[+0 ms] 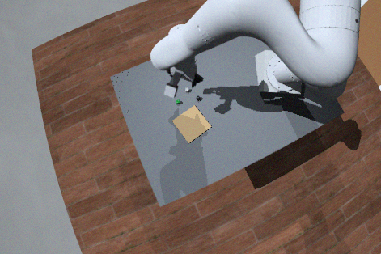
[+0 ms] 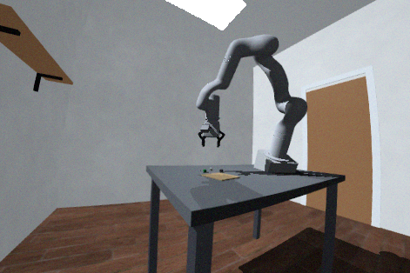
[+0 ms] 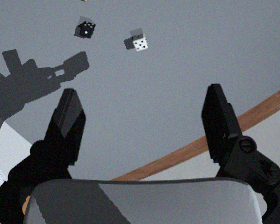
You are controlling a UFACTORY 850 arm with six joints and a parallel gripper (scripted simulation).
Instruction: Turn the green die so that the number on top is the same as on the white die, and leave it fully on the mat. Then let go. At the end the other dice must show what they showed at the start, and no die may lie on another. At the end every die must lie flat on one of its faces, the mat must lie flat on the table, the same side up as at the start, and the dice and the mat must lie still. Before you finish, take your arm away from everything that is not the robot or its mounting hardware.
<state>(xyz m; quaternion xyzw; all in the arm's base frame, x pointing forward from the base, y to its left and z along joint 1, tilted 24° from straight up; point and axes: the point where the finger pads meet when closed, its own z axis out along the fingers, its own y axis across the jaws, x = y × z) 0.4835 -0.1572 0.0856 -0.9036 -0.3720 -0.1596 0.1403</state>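
Right now my hand is 150 mm above the white die, 20 mm to the left of it and 20 mm past it. Also, from my hand: green die (150 mm below, 50 mm ahead, 20 mm to the left); black die (150 mm below, 60 mm behind, 50 mm to the left); mat (160 mm to the left, 160 mm below, 30 mm ahead).
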